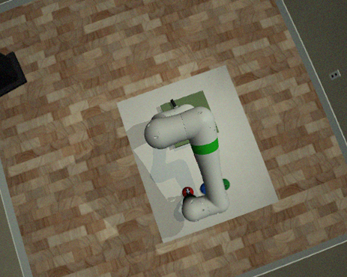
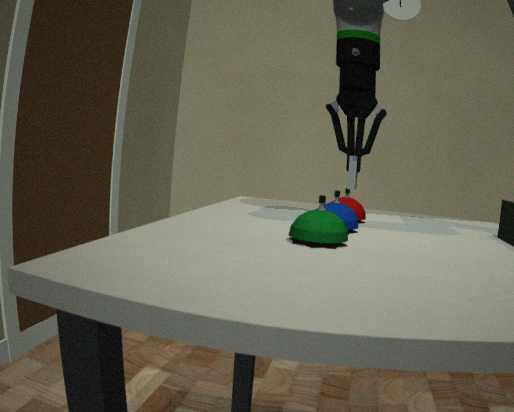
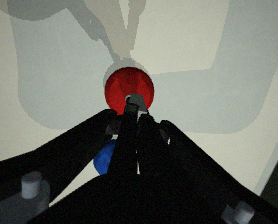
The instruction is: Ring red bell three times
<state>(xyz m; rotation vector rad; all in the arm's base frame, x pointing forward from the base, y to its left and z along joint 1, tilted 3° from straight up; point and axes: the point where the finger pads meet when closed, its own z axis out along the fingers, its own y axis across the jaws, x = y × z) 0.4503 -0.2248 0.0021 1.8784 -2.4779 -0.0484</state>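
Now: hand 6 cm above the red bell and 1 cm short of it. Also, from my hand: blue bell: 13 cm to the left, 6 cm below, 4 cm ahead; green bell: 26 cm to the left, 8 cm ahead, 6 cm below.
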